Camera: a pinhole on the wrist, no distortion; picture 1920 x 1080 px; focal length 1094.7 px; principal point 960.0 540.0 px. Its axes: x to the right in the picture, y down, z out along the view. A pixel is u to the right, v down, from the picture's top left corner.
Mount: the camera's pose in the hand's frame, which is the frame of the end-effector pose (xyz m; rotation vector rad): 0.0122 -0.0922 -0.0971 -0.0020 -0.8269 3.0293
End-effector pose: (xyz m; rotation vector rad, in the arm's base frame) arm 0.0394 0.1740 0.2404 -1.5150 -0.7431 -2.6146
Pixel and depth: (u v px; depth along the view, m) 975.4 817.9 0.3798
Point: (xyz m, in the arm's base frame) 0.0882 0.5766 0.1777
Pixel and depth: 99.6 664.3 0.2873
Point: -0.0455 0.5151 0.3884
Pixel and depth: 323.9 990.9 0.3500
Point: -0.0687 0.6225 0.3192
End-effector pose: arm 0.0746 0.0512 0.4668 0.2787 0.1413 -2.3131
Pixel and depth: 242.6 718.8 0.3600
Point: -0.3567 0.0661 0.5891
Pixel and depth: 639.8 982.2 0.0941
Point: -0.0721 0.1484 0.4255
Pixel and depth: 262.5 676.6 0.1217
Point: -0.1069 0.1028 0.4476
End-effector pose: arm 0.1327 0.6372 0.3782 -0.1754 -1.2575 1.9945
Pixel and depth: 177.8 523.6 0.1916
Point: 0.0928 0.7283 0.6066
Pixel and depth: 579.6 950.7 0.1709
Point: 0.1970 0.7251 0.5983
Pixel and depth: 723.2 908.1 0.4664
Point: 0.1891 0.6560 0.9030
